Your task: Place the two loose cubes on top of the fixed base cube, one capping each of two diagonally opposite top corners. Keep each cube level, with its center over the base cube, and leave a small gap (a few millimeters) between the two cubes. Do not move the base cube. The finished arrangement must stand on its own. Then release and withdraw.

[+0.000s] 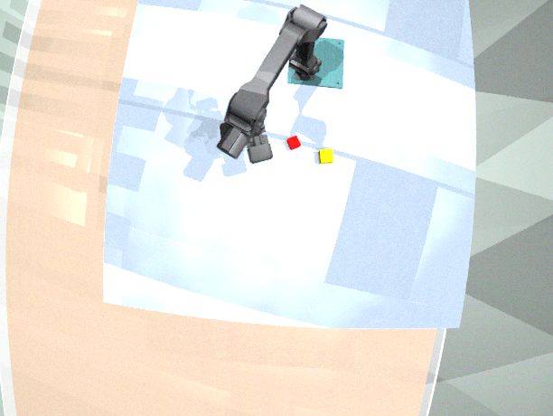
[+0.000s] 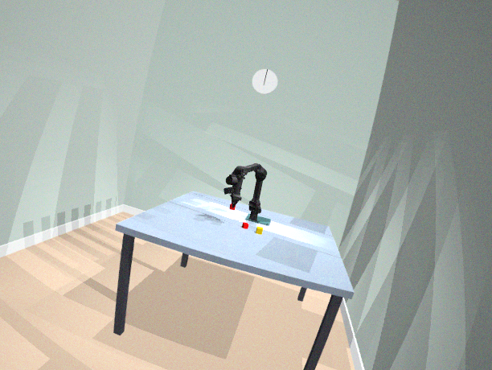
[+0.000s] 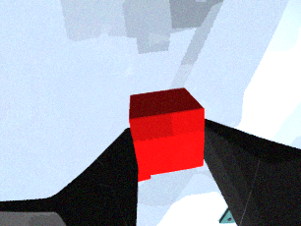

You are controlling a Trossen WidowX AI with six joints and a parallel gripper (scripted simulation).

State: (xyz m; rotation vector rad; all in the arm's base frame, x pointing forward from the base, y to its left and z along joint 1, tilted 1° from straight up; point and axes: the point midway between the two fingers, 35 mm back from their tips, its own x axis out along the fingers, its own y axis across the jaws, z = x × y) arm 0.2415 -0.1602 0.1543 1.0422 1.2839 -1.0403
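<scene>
The yellow cube is 5 cm ahead of my gripper tip, 21 cm to the left of it and 10 cm below it.
</scene>
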